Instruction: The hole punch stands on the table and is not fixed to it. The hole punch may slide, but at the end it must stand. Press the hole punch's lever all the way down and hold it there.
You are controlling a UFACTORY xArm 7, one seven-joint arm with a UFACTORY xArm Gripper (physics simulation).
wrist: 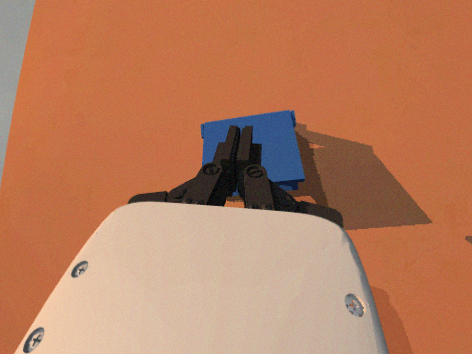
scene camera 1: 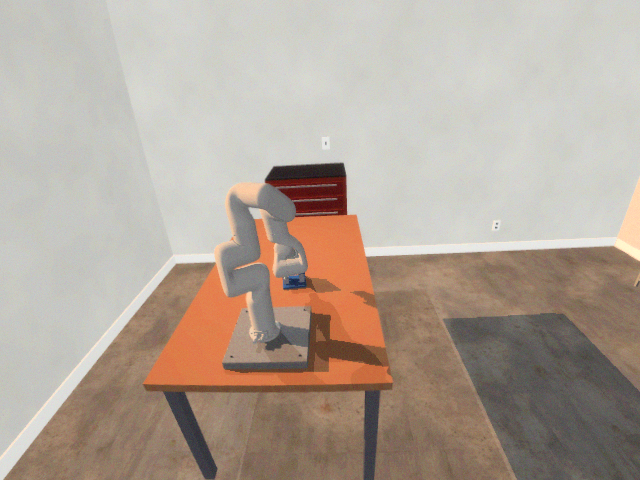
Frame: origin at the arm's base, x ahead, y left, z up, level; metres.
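Seen in the pictures: gripper, between the fingertips: point(wrist: 241, 142); arm's base, origin of its link: point(scene camera 1: 265, 331).
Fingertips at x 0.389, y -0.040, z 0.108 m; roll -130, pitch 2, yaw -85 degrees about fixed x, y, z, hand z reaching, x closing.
Observation:
Offsets run from my fingertips to a thing's top centre. Level surfaces: height alone.
The blue hole punch {0.015 m ahead, 0.004 m left, 0.058 m down} point(scene camera 1: 294, 283) point(wrist: 277, 150) stands upright on the orange table {0.144 m down} point(scene camera 1: 330, 242) point(wrist: 125, 75). In the wrist view its broad flat lever {0.015 m ahead, 0.004 m left, 0.058 m down} point(wrist: 280, 135) faces the camera, and a strip of the base shows below the lever's near edge. My gripper point(wrist: 241, 142) is shut with nothing between its fingers. The dark fingertips appear over the left middle part of the lever; whether they touch it cannot be told. In the scene view the arm's hand hides the fingers and the upper part of the hole punch. How far down the lever is cannot be told for certain.
The arm's grey base plate point(scene camera 1: 294, 351) is on the near part of the table. A red drawer cabinet point(scene camera 1: 330, 192) stands beyond the far table edge. The shadow of the hole punch falls to its right. In the wrist view a table edge runs along the left.

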